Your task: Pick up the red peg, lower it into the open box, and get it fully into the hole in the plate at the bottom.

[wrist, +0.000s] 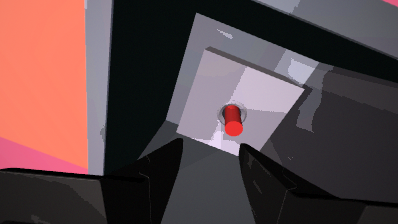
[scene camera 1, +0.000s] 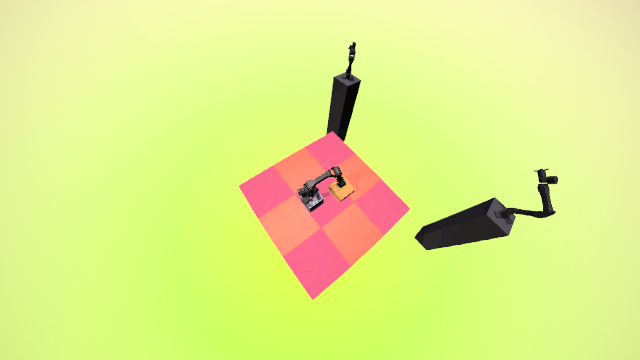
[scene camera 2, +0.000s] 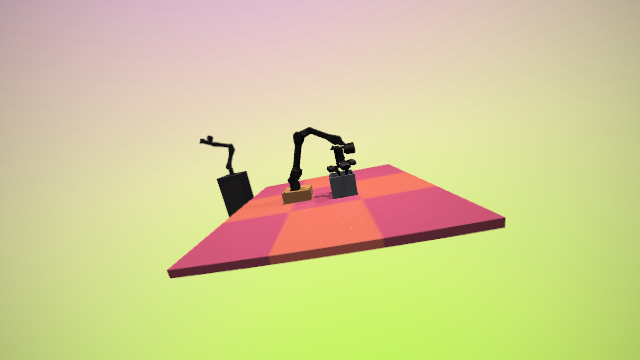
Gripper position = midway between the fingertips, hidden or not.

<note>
I see my gripper (wrist: pixel 210 146), a grey box (wrist: pixel 140 69) and a plate (wrist: pixel 264 97).
Scene camera 2 does not show the plate, which is hidden by the grey box.
</note>
